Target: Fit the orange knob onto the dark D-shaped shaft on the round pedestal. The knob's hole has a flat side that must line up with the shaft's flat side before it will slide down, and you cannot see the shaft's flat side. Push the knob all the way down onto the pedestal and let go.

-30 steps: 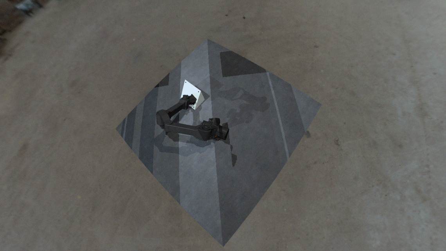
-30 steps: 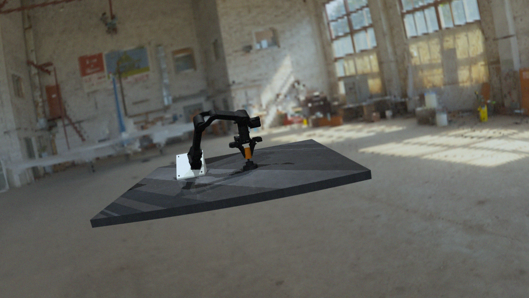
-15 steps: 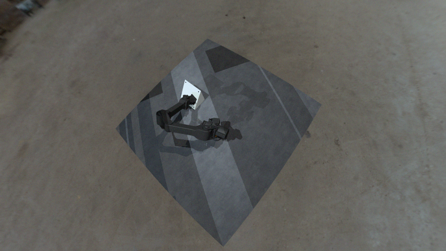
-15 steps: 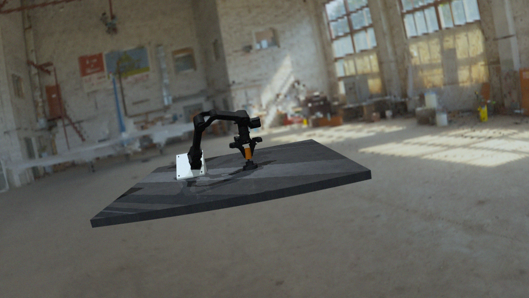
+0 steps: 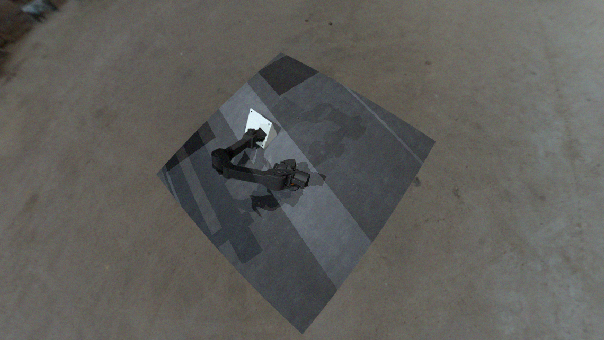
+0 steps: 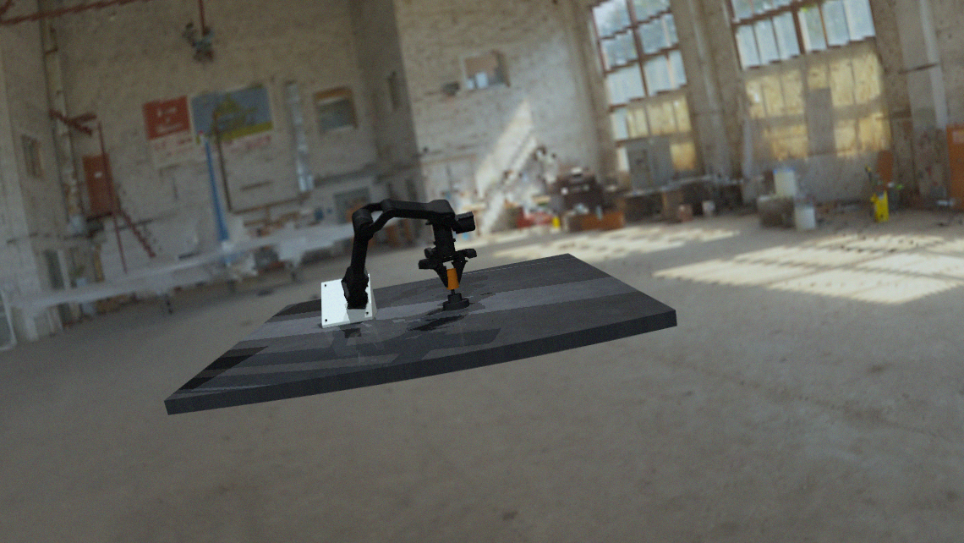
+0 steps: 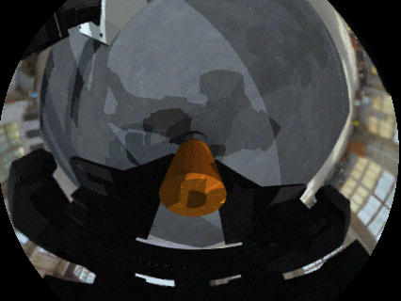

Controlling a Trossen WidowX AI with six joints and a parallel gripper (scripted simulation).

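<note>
Now: the orange knob 2 cm above my gripper tip. The rest, counted from my gripper tip: dark round pedestal: 4 cm below.
</note>
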